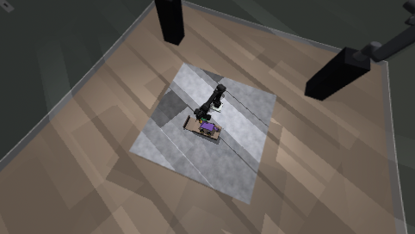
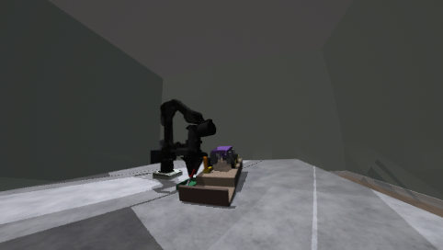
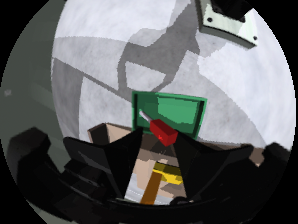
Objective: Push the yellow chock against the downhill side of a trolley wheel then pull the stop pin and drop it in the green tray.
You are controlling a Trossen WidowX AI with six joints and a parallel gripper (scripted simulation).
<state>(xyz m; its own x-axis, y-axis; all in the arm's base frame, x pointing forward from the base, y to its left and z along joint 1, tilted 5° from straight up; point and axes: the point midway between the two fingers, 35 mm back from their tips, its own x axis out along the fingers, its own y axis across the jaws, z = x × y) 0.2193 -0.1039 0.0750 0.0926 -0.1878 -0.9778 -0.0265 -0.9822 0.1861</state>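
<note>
Right now my gripper tip is 1 cm past the red-headed stop pin, 1 cm to the left of it and 1 cm above it. Round my gripper tip: green tray 1 cm behind, 1 cm to the left, 6 cm below; then wooden ramp 11 cm ahead, 11 cm to the left; then yellow chock 6 cm ahead, 3 cm to the left, 3 cm above.
</note>
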